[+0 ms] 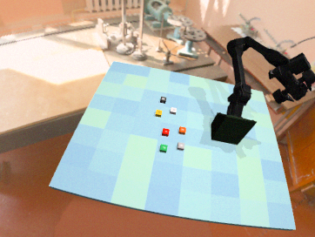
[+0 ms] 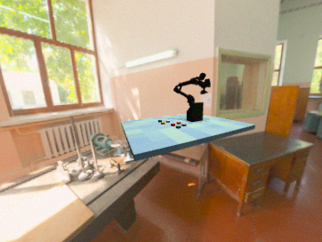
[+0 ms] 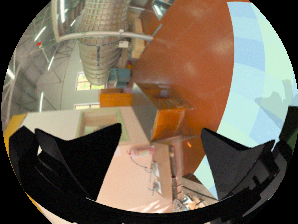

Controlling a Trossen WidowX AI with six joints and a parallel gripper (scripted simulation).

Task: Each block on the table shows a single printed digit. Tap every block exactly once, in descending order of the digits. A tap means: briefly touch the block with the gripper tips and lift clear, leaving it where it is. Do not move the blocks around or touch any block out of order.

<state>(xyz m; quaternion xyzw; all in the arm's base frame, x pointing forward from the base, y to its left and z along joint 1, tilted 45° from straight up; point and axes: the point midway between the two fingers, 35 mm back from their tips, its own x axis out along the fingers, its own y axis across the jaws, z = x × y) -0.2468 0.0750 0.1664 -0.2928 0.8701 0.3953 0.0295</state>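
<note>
The black block is 62 cm ahead of my gripper tip, 32 cm below it and 4 cm to the right of it. Also, from my gripper tip: orange block 47 cm ahead, 32 cm below, 13 cm to the left; then white block 55 cm ahead, 32 cm below, 2 cm to the left; then grey block 46 cm ahead, 32 cm below, 22 cm to the left.
</note>
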